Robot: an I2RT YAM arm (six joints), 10 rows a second.
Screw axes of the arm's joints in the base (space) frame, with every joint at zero. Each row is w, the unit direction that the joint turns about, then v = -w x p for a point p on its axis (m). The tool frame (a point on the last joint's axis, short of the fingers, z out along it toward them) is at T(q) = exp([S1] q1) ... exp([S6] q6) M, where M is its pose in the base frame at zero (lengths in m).
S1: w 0 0 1 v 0 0 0
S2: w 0 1 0 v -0.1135 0 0.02
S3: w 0 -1 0 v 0.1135 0 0.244
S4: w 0 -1 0 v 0.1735 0 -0.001
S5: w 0 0 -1 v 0 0.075 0
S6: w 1 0 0 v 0 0.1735 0
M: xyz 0.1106 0 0.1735 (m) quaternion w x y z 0.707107 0 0.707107 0
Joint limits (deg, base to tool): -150..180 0..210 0..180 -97..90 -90..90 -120..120
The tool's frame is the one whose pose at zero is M.
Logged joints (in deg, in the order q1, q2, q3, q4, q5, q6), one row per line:
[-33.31, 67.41, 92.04, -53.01, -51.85, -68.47]
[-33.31, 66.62, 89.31, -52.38, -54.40, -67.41]
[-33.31, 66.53, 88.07, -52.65, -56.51, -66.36]
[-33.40, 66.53, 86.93, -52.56, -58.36, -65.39]
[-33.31, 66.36, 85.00, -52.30, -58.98, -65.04]
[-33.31, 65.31, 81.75, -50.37, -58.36, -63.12]
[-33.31, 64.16, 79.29, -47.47, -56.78, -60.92]
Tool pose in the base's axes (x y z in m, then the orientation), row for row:
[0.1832, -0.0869, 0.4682, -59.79, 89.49, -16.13]
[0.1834, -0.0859, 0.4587, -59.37, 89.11, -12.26]
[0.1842, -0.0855, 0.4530, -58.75, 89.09, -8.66]
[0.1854, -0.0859, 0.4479, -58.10, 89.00, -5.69]
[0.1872, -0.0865, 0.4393, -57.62, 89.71, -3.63]
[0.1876, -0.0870, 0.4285, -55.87, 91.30, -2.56]
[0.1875, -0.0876, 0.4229, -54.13, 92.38, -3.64]
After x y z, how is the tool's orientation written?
As a rotation vector, in degrees.
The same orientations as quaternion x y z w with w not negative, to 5 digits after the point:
[-0.44680, 0.66874, -0.12054, 0.58193]
[-0.44502, 0.66795, -0.09190, 0.58936]
[-0.44128, 0.66917, -0.06505, 0.59434]
[-0.43719, 0.66971, -0.04282, 0.59876]
[-0.43328, 0.67458, -0.02730, 0.59705]
[-0.41965, 0.68577, -0.01923, 0.59434]
[-0.40651, 0.69376, -0.02734, 0.59389]

